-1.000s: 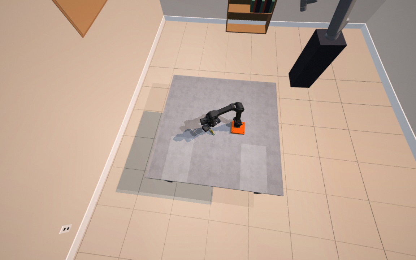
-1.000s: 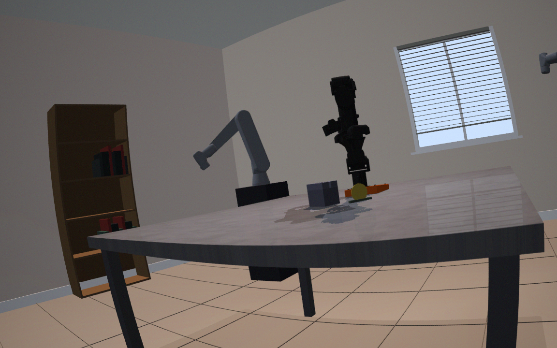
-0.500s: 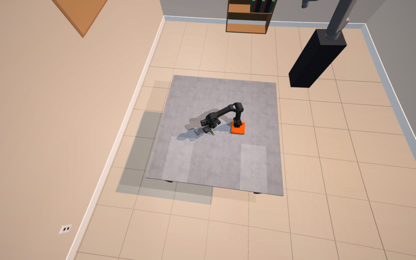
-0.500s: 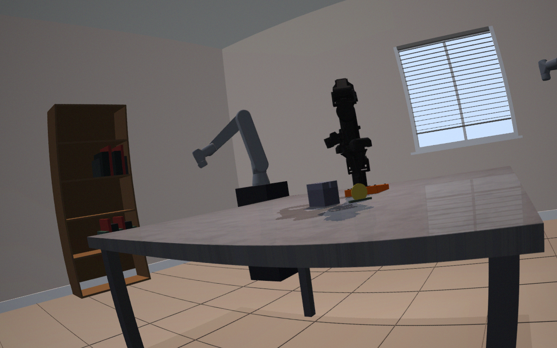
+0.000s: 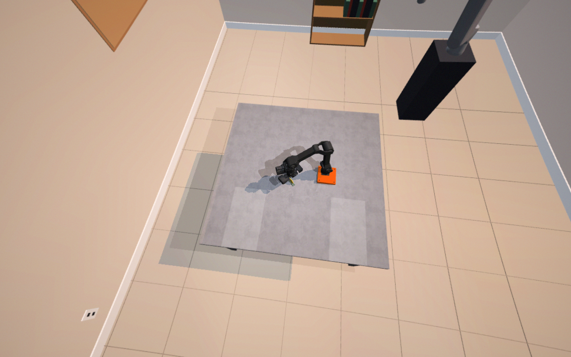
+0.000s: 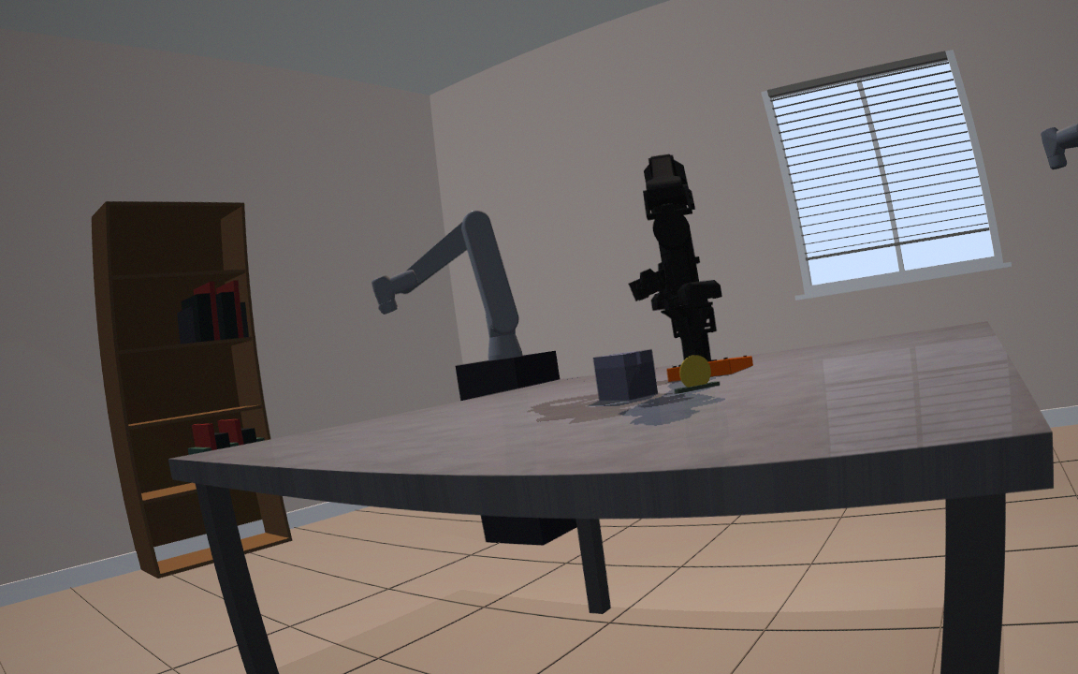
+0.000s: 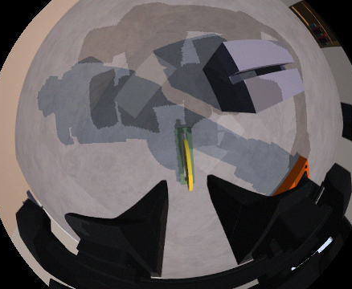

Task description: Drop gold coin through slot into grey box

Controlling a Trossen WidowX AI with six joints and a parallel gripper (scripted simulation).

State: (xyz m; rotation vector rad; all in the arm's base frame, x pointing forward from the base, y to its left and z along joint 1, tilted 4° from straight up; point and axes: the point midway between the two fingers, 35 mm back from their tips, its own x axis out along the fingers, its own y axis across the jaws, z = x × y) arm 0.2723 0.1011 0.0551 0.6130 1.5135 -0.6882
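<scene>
Now: the gold coin 4 cm below my gripper tip.
</scene>
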